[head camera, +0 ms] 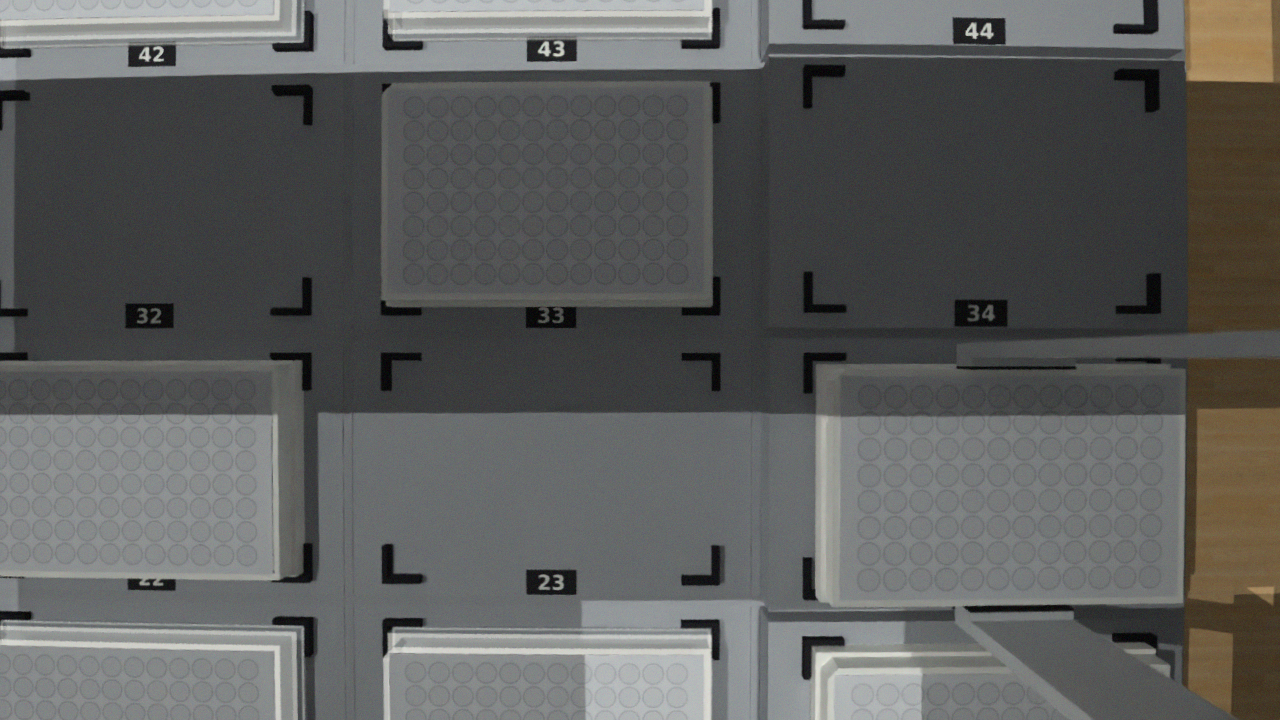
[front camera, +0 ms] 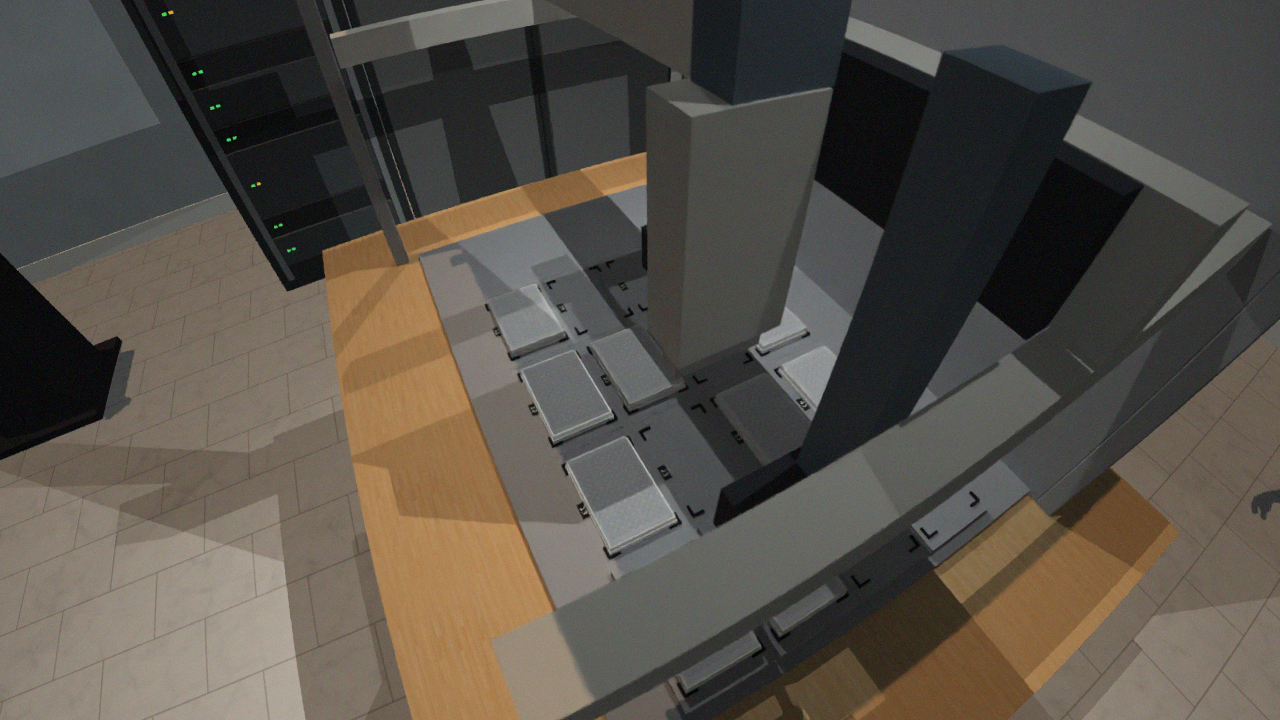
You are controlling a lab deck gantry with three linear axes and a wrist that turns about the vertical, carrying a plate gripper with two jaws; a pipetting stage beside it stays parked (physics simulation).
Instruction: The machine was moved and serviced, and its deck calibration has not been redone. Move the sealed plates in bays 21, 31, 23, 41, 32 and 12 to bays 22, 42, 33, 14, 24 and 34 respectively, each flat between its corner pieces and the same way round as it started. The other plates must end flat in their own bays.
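Frame: origin at the robot's base, x left, y back, z up, level; millimetres.
Seen in the pictures: gripper, fingertip midpoint: (head camera: 1005, 483); robot's base, link origin: (front camera: 485, 308).
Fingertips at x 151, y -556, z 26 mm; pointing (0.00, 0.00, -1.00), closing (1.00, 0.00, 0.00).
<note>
Offsets run from my fingertips to a thing's top centre. "spot": to the spot under its first point.
My gripper (head camera: 1015, 486) is shut on a sealed plate {dy +2, dx +0, dz +7 mm} (head camera: 1011, 501) (front camera: 808, 608), holding it level over bay 24, at or very slightly above the deck; the plate hides the bay's label. The jaws are hidden in the front view. Sealed plates sit in bay 22 {spot: dy +325, dx -2, dz -12 mm} (head camera: 134, 483) (front camera: 633, 368), bay 33 {spot: dy +166, dx +108, dz -12 mm} (head camera: 546, 192) (front camera: 759, 413), bay 42 {spot: dy +318, dx +181, dz -12 mm} (head camera: 152, 7) and bay 12 {spot: dy +326, dx -80, dz -12 mm} (head camera: 134, 685) (front camera: 565, 394). Bay 14 also holds a plate {dy +3, dx -106, dz +3 mm} (head camera: 872, 694) (front camera: 718, 660), partly behind a jaw arm. Bays 32 {spot: dy +329, dx +111, dz -26 mm} (head camera: 152, 197), 23 (head camera: 550, 492) and 34 {spot: dy +2, dx +107, dz -12 mm} (head camera: 980, 192) hold no plate.
Other plates stand in bay 13 {spot: dy +167, dx -79, dz -12 mm} (head camera: 546, 685) (front camera: 622, 494), bay 43 {spot: dy +164, dx +174, dz -12 mm} (head camera: 550, 17) and bay 11 {spot: dy +483, dx -104, dz -12 mm} (front camera: 526, 319). Part of bay 44 {spot: dy +3, dx +177, dz -12 mm} (head camera: 975, 10) shows without a plate. The parked pipetting stage (front camera: 733, 223) and a front beam (front camera: 805, 537) block parts of the front view.
</note>
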